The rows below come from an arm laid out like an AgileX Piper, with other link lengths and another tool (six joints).
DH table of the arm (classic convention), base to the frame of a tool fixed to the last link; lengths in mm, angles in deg. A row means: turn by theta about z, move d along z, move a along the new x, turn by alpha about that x. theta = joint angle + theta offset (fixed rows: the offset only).
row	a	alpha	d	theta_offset
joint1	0	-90	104.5	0
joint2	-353.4	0	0	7.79
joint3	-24.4	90	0	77.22
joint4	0	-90	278.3	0
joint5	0	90	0	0
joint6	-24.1	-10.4	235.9	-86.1
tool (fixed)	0	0	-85.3	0
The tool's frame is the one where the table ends.
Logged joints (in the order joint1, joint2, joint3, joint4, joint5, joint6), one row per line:
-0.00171 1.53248 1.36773 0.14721 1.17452 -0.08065
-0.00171 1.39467 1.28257 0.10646 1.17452 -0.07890
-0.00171 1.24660 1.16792 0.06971 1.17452 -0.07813
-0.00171 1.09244 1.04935 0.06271 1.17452 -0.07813
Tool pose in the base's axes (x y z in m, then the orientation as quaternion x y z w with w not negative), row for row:
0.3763 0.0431 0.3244 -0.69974 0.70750 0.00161 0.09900
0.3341 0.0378 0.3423 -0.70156 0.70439 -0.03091 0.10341
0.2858 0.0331 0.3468 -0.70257 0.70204 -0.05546 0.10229
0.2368 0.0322 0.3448 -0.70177 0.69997 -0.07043 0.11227
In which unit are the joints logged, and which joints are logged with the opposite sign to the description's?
The joints are logged in radians. Opposite sign: joint3.
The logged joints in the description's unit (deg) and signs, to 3 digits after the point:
-0.098 87.805 -78.365 8.435 67.295 -4.621
-0.098 79.909 -73.486 6.100 67.295 -4.521
-0.098 71.425 -66.917 3.994 67.295 -4.477
-0.098 62.592 -60.123 3.593 67.295 -4.477

